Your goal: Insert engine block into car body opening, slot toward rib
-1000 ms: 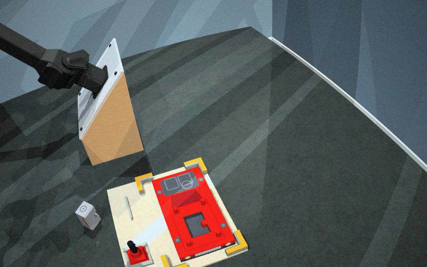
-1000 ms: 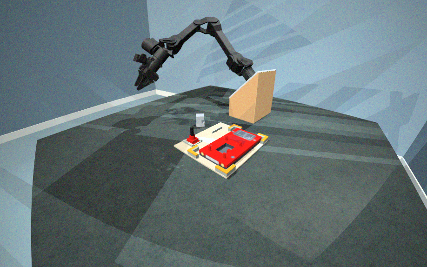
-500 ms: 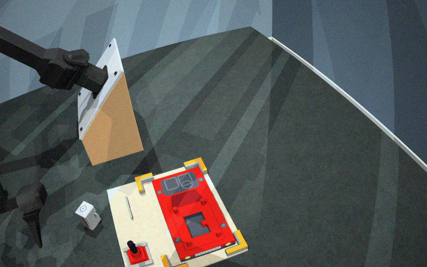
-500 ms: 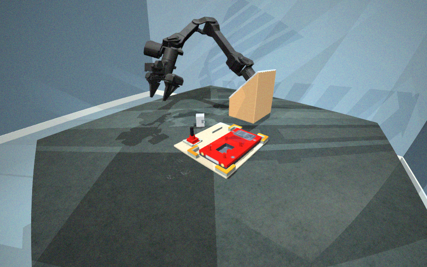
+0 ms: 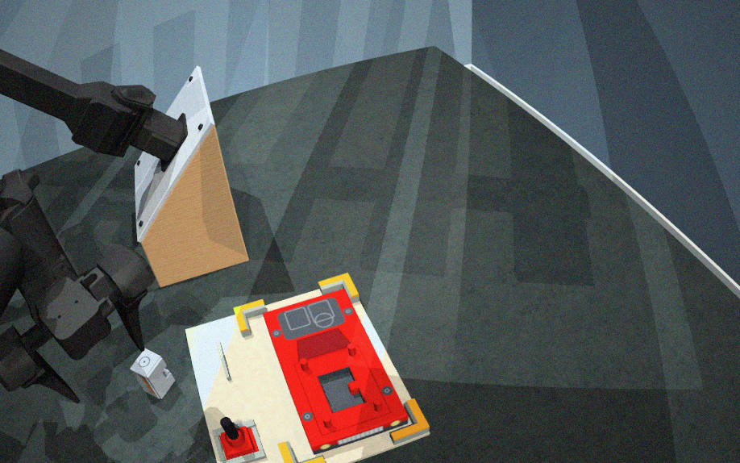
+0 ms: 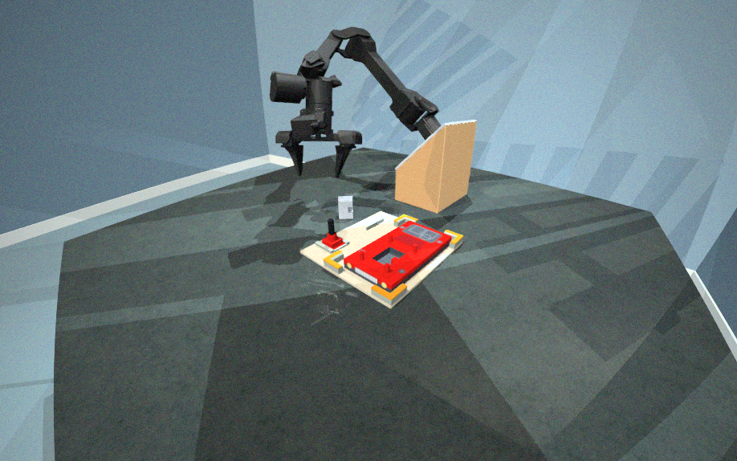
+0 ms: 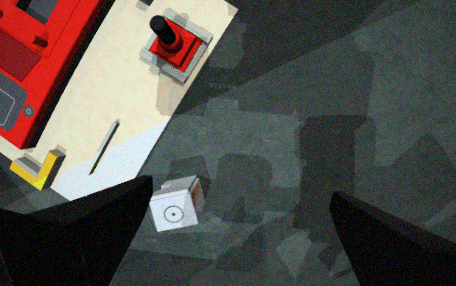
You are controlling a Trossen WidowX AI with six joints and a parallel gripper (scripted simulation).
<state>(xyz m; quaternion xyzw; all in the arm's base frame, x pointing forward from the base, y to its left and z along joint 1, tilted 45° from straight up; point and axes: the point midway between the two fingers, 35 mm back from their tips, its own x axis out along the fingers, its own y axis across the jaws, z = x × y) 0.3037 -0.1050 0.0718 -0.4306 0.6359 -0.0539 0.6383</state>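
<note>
The grey engine block lies 90 mm below my gripper tip, 60 mm behind it and 30 mm to the left of it. From my gripper tip the other things lie so: grey bar: 200 mm to the left, 100 mm below, 10 mm behind.
</note>
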